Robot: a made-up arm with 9 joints. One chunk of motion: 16 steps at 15 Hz.
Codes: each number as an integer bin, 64 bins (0 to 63) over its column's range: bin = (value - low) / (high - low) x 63, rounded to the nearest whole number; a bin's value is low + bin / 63 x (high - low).
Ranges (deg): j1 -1.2..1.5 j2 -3.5..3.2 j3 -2.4..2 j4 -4.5..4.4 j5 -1.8..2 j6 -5..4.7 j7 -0.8..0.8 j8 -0.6..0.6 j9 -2..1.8
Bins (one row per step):
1: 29 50 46 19 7 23 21 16 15
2: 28 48 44 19 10 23 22 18 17
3: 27 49 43 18 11 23 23 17 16
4: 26 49 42 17 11 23 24 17 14
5: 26 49 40 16 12 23 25 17 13
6: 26 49 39 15 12 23 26 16 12
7: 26 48 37 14 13 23 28 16 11
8: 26 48 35 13 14 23 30 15 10
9: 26 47 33 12 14 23 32 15 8
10: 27 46 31 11 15 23 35 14 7
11: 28 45 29 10 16 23 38 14 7
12: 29 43 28 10 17 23 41 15 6
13: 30 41 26 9 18 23 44 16 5
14: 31 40 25 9 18 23 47 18 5
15: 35 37 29 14 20 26 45 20 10
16: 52 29 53 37 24 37 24 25 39
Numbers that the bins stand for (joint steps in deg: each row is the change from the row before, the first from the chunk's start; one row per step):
1: 0.043 1.817 0.813 -1.816 -1.378 -1.459 -0.267 -0.295 -1.095
2: 0.000 1.605 0.673 -1.816 -1.197 -1.459 -0.241 -0.257 -0.975
3: -0.043 1.711 0.603 -1.957 -1.137 -1.459 -0.216 -0.276 -1.035
4: -0.086 1.711 0.533 -2.098 -1.137 -1.459 -0.190 -0.276 -1.156
5: -0.086 1.711 0.394 -2.240 -1.076 -1.459 -0.165 -0.276 -1.216
6: -0.086 1.711 0.324 -2.381 -1.076 -1.459 -0.140 -0.295 -1.276
7: -0.086 1.605 0.184 -2.522 -1.016 -1.459 -0.089 -0.295 -1.337
8: -0.086 1.605 0.044 -2.663 -0.956 -1.459 -0.038 -0.314 -1.397
9: -0.086 1.498 -0.095 -2.805 -0.956 -1.459 0.013 -0.314 -1.517
10: -0.043 1.392 -0.235 -2.946 -0.895 -1.459 0.089 -0.333 -1.578
11: 0.000 1.286 -0.375 -3.087 -0.835 -1.459 0.165 -0.333 -1.578
12: 0.043 1.073 -0.444 -3.087 -0.775 -1.459 0.241 -0.314 -1.638
13: 0.086 0.860 -0.584 -3.229 -0.714 -1.459 0.317 -0.295 -1.698
14: 0.129 0.754 -0.654 -3.229 -0.714 -1.459 0.394 -0.257 -1.698
15: 0.300 0.435 -0.375 -2.522 -0.594 -0.997 0.343 -0.219 -1.397
16: 1.029 -0.416 1.302 0.727 -0.352 0.697 -0.190 -0.124 0.352

